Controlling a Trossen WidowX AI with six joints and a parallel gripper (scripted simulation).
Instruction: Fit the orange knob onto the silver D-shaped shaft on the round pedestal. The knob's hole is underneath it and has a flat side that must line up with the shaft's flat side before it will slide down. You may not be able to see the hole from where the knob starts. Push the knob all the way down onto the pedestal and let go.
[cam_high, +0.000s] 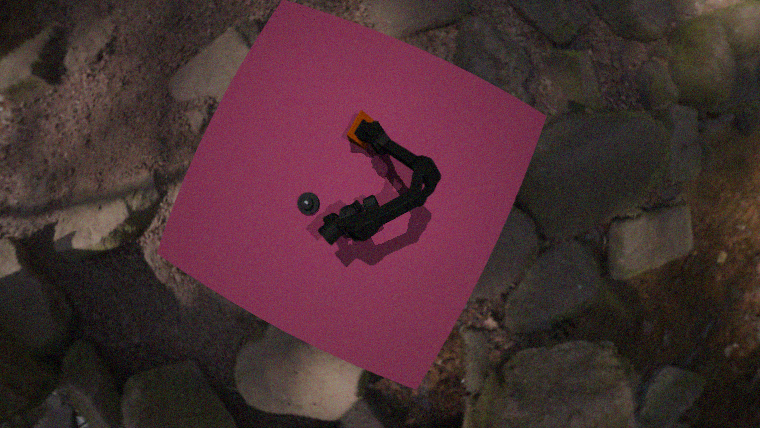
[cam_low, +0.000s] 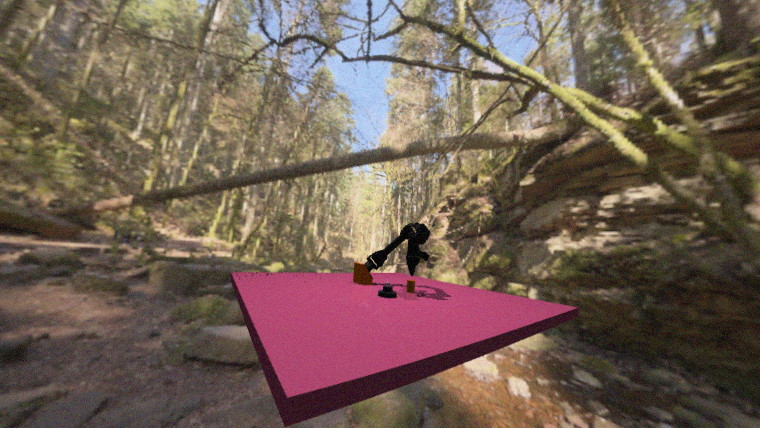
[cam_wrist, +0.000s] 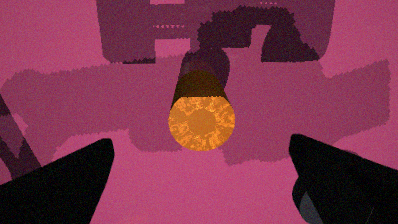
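Now: the orange knob 4 cm below my gripper tip. The rest, counted from my gripper tip: pedestal 18 cm to the right, 6 cm below, 5 cm ahead.
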